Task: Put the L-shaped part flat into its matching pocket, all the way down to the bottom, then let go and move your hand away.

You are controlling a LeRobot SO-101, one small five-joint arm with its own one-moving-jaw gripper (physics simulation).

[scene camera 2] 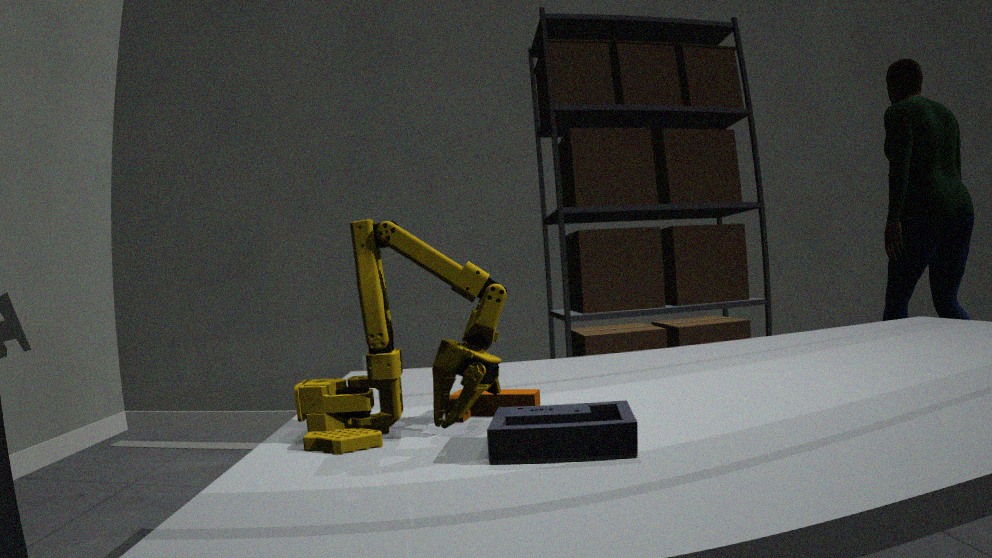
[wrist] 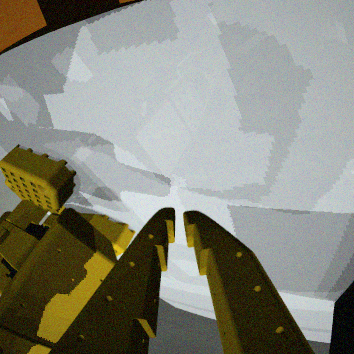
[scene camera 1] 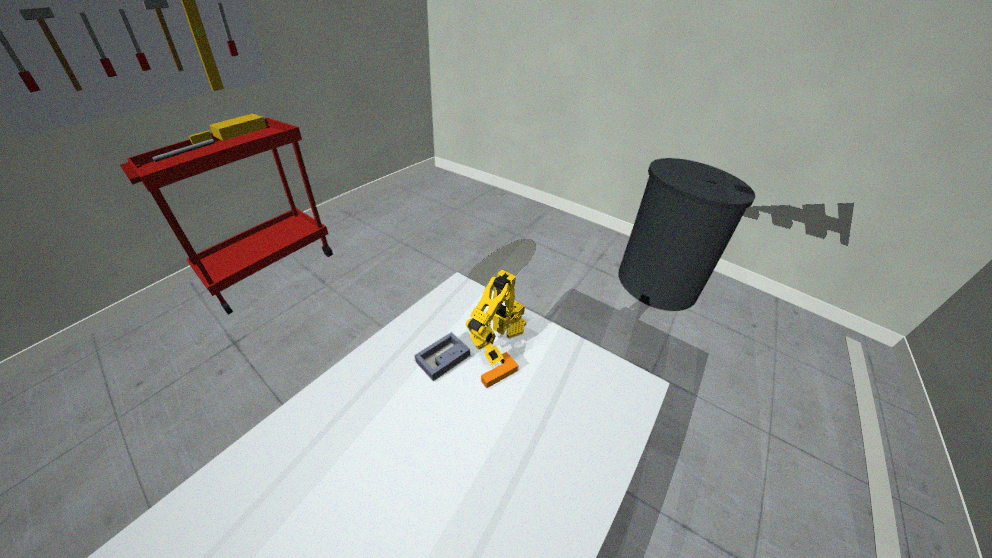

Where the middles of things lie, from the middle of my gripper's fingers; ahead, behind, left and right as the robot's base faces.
Right now the dark grey pocket tray (scene camera 2: 598, 431) is 90 mm ahead of my hand, 70 mm to the right of it and 40 mm below it.
